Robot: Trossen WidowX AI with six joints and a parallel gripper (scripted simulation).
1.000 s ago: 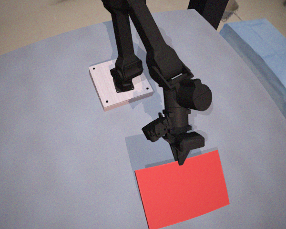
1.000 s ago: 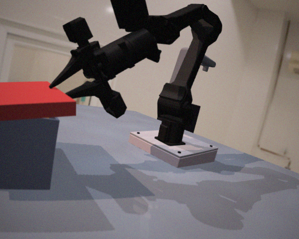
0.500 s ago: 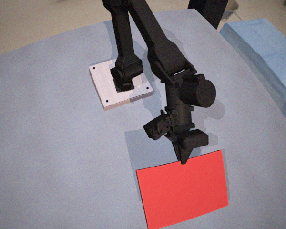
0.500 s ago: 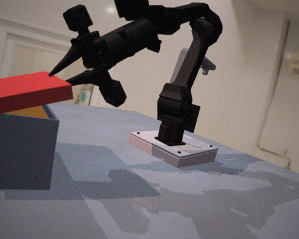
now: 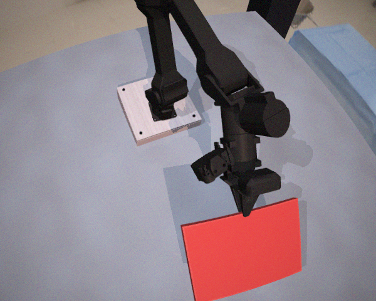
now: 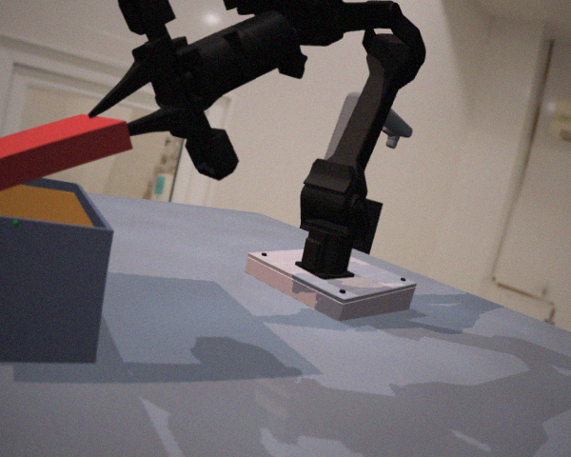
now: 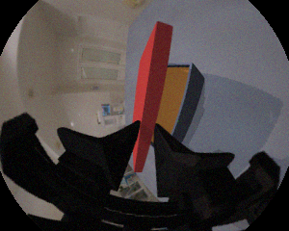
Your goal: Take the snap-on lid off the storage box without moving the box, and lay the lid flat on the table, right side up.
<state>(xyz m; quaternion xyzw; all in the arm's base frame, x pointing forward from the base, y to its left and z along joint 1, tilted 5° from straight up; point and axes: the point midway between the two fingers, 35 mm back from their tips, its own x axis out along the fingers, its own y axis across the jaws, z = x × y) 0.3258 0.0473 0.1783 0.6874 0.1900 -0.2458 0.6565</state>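
My gripper tip is 7 cm short of the red lid and 3 cm above it. Also, from my gripper tip: storage box (6 cm ahead, 11 cm below).
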